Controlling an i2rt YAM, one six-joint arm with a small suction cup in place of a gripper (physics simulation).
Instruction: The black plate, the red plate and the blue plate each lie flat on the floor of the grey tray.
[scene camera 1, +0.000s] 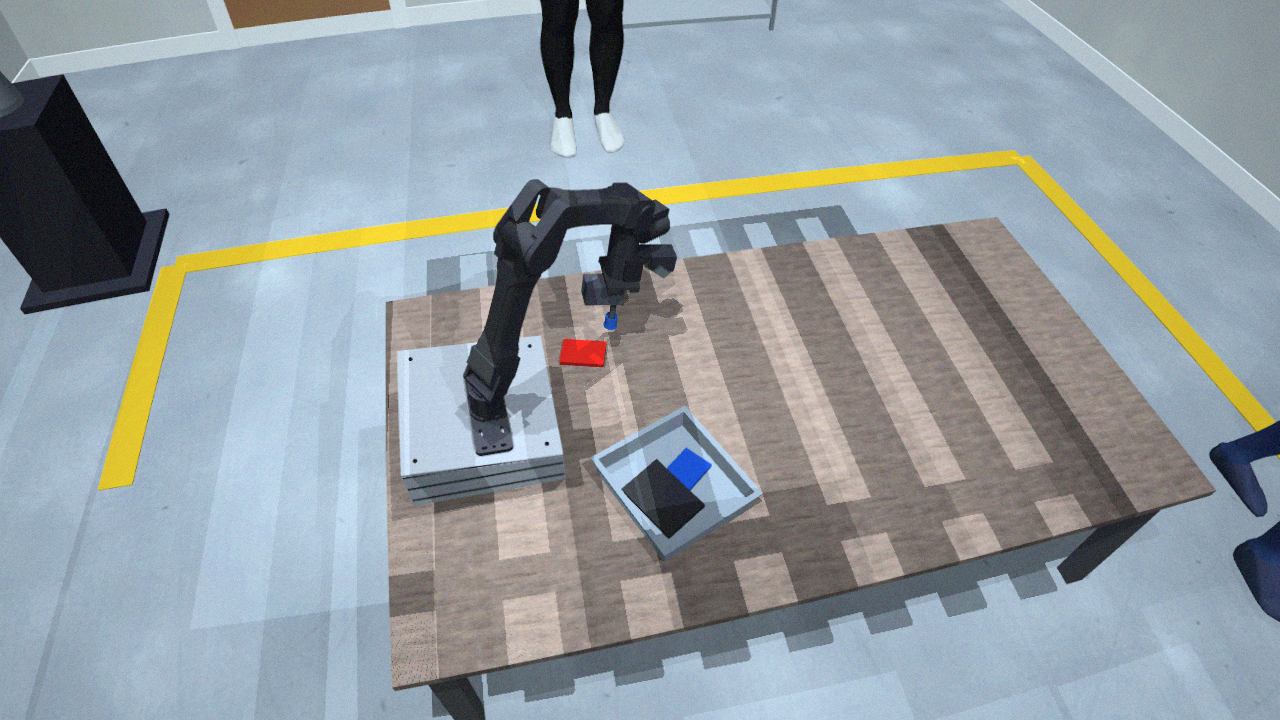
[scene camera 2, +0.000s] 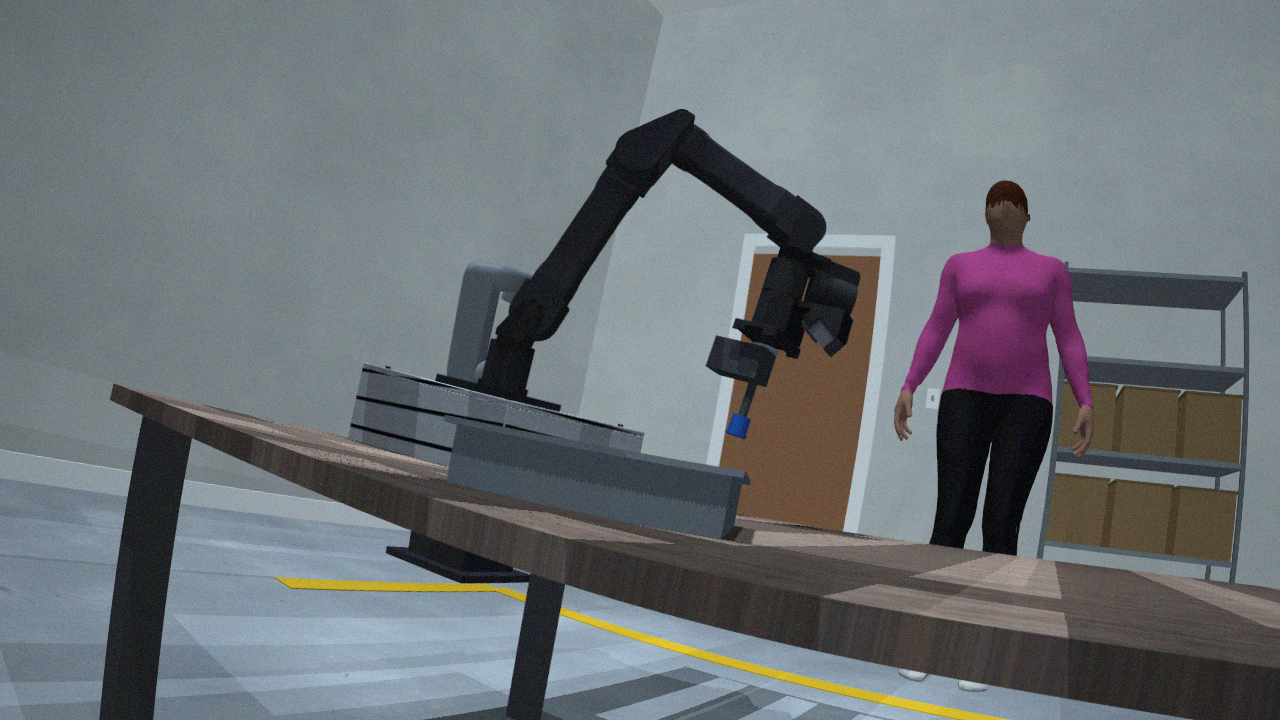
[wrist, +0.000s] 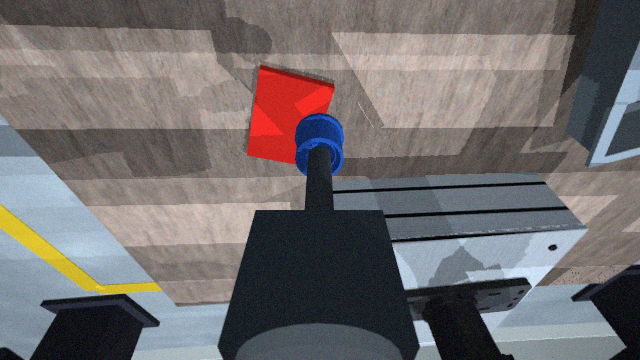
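The red plate lies flat on the table beside the robot base, outside the tray. The grey tray stands nearer scene camera 1. In it lie the blue plate and the black plate. The black plate overlaps part of the blue plate and looks propped on it; how far it tilts is hard to tell. My suction cup carries nothing and hangs above the table near the red plate, apart from it. Scene camera 2 does not show the plates.
The robot base block stands next to the red plate and the tray. The wooden table extends to the right. One person stands behind the table; another person's legs show at the right.
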